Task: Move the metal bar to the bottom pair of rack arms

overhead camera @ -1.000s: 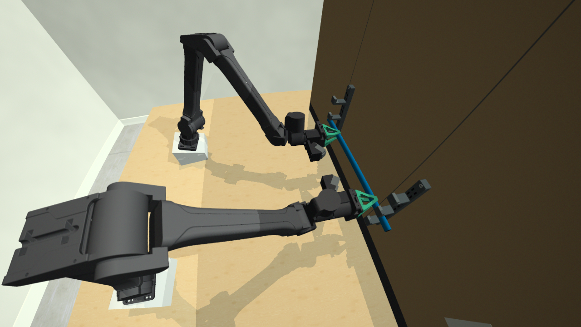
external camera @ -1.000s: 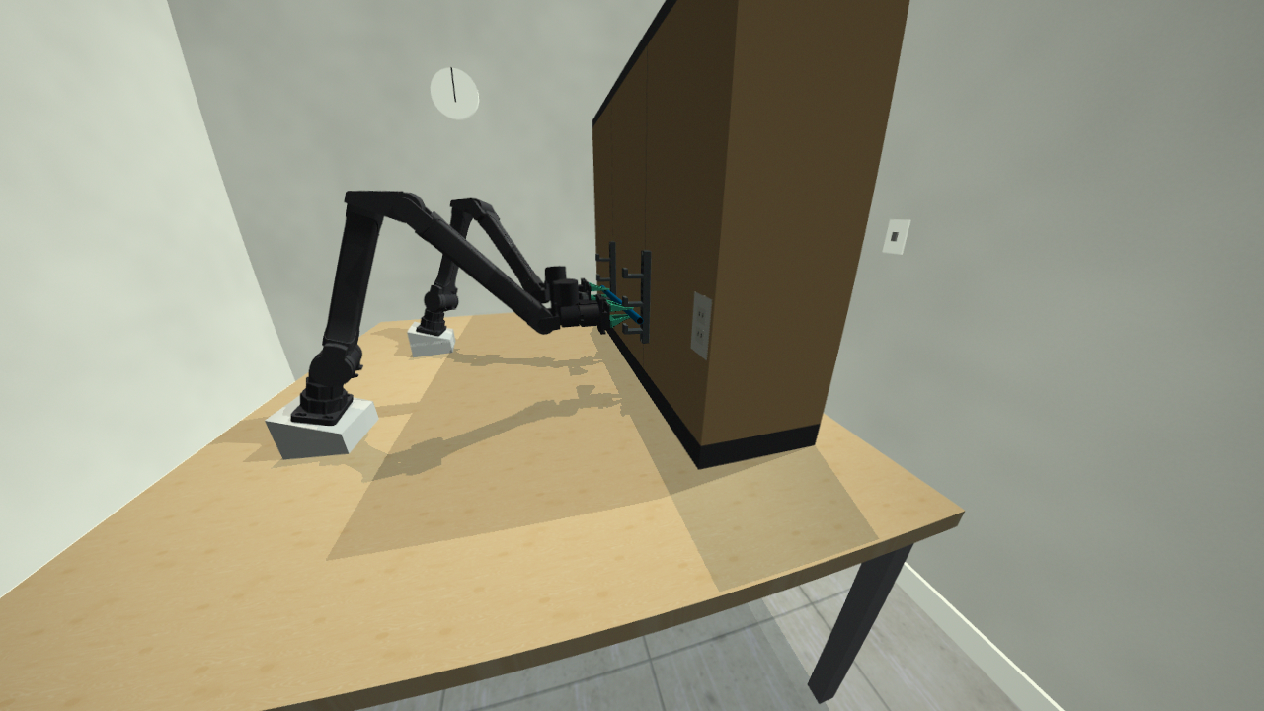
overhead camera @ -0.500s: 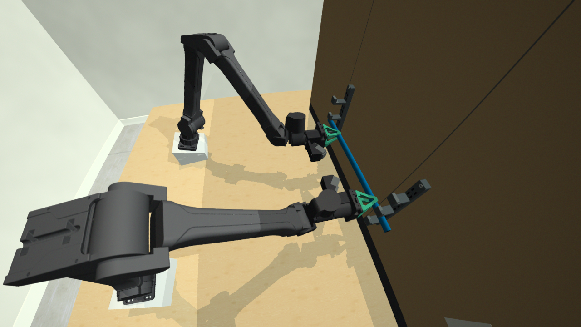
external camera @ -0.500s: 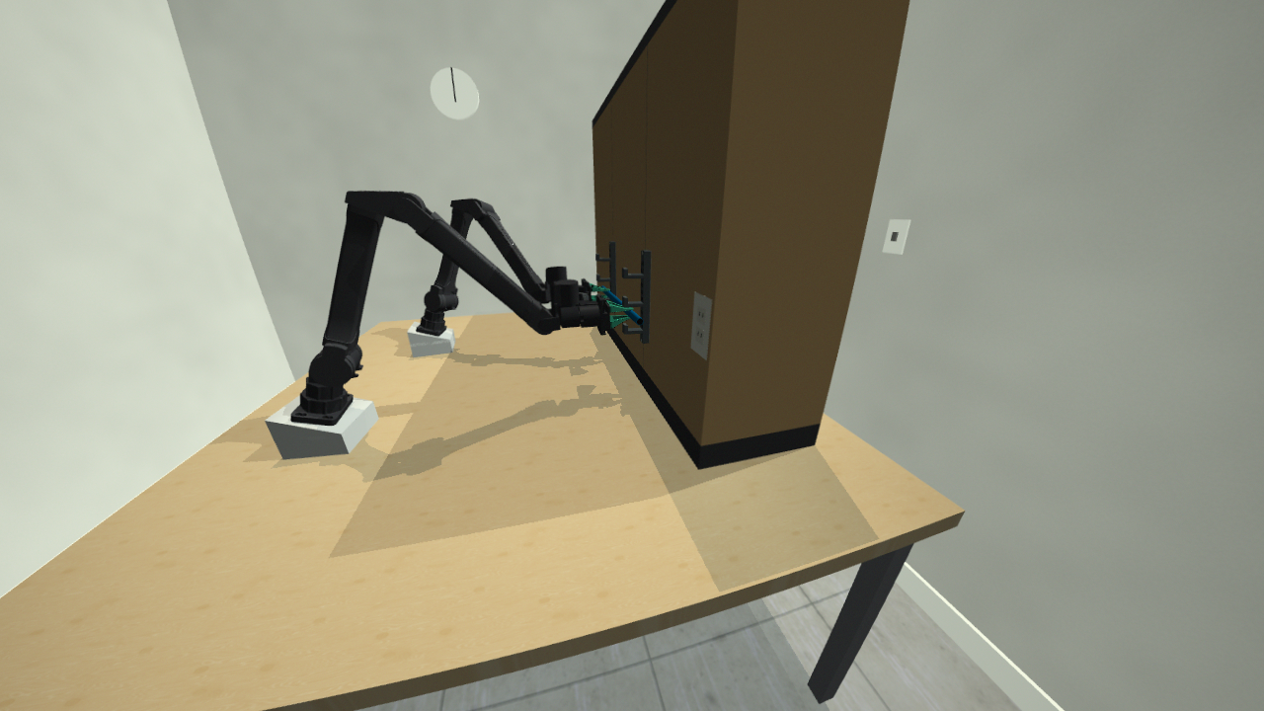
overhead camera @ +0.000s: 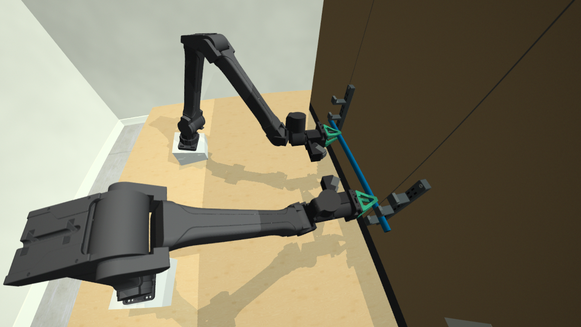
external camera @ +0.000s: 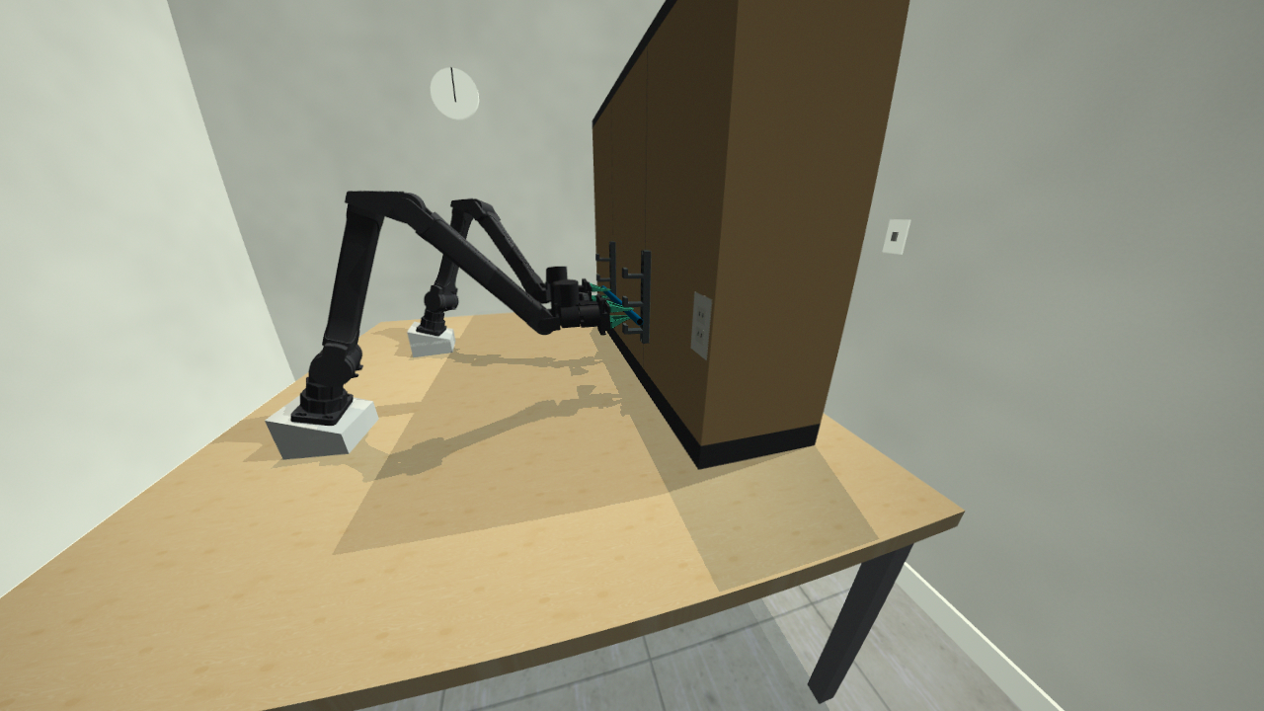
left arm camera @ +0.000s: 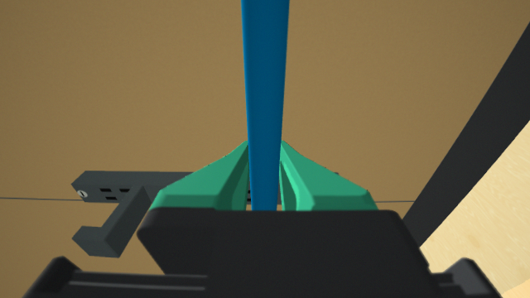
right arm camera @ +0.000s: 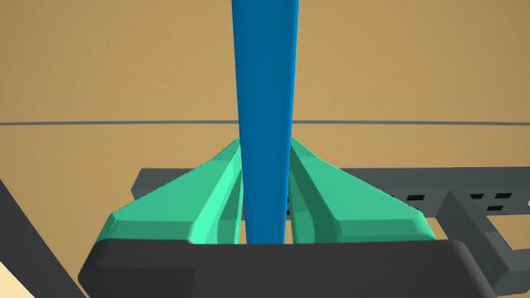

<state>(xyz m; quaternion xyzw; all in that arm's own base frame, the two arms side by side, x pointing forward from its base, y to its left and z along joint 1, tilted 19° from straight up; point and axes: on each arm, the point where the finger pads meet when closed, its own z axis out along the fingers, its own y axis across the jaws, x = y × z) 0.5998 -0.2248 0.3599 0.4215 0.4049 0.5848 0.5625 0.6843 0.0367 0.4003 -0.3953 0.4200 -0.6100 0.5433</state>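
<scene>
My right gripper is now 20 mm past the blue metal bar and 150 mm to the right of it. Round my right hand: black plinth 10 mm ahead, 200 mm to the left, 210 mm below; then tall brown cabinet 160 mm ahead, 220 mm to the left, 210 mm above.
</scene>
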